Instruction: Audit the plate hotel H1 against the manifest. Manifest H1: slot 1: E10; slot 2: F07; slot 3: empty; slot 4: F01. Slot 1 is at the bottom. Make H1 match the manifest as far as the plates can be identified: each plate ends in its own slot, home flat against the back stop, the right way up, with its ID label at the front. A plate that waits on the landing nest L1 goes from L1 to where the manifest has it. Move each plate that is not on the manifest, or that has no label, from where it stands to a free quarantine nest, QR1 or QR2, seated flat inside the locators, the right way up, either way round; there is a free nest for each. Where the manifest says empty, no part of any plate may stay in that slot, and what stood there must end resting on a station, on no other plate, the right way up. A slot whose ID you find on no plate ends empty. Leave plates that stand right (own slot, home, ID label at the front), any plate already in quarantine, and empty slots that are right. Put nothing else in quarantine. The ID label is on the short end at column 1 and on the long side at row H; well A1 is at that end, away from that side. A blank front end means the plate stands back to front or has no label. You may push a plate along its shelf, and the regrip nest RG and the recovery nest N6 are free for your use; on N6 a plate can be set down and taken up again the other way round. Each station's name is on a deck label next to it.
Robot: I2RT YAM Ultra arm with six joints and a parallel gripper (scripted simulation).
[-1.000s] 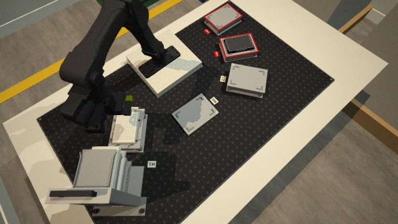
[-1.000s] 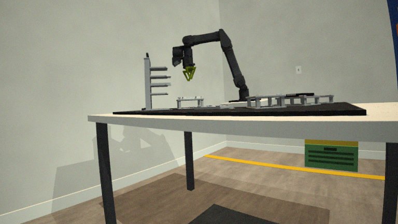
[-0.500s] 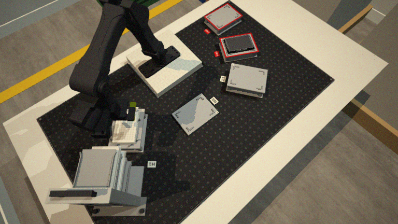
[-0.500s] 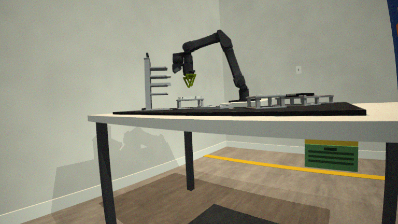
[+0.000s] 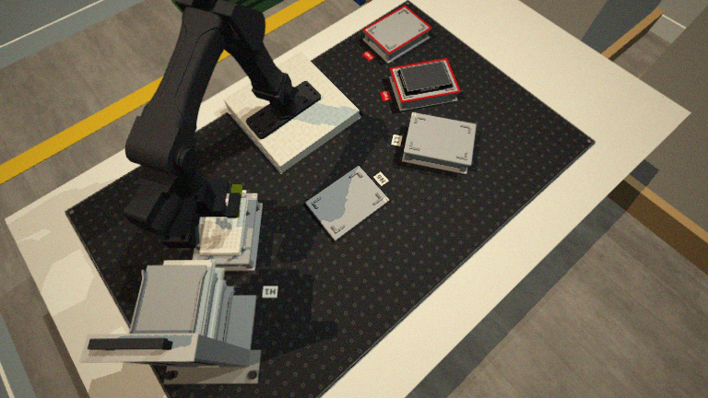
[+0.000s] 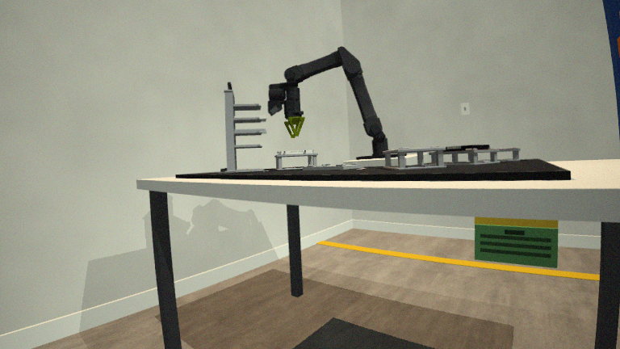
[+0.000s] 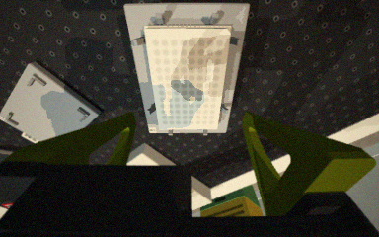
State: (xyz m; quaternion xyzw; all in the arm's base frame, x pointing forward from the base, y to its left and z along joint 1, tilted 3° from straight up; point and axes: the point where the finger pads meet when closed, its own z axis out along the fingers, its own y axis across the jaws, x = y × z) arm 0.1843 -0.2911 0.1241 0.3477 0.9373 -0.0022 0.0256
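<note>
The white well plate is 7 cm below my hand. Also, from my hand: regrip nest (8 cm below); H1 deck label (16 cm ahead, 14 cm below, 1 cm to the right); plate hotel H1 (20 cm ahead, 17 cm to the right, 2 cm above).
</note>
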